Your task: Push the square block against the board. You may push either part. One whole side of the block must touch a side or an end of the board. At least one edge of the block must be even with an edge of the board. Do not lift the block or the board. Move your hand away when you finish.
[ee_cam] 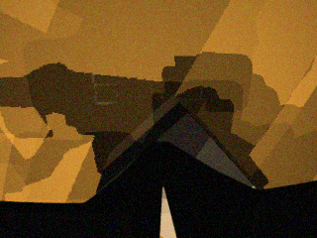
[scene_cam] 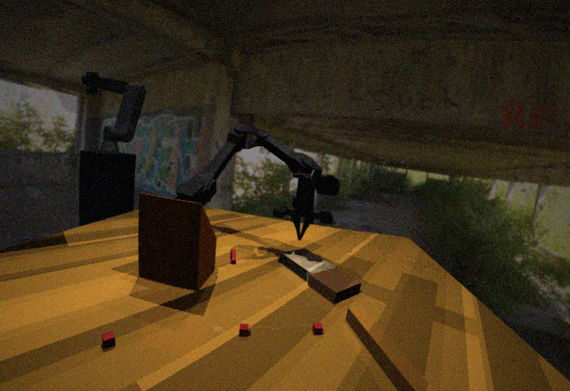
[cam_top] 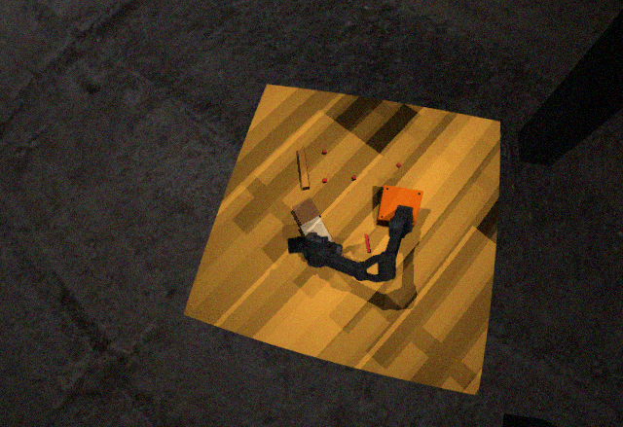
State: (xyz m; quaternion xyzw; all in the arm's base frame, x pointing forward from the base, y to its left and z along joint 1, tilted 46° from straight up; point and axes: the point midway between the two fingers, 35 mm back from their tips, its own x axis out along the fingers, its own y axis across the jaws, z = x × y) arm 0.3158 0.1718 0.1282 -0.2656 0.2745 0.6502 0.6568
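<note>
My gripper tip is now 17 cm to the left of the flat brown square block, 10 cm short of it and 5 cm above it. From my gripper tip the other things lie so: red peg 19 cm behind, 8 cm to the right, 6 cm below.
</note>
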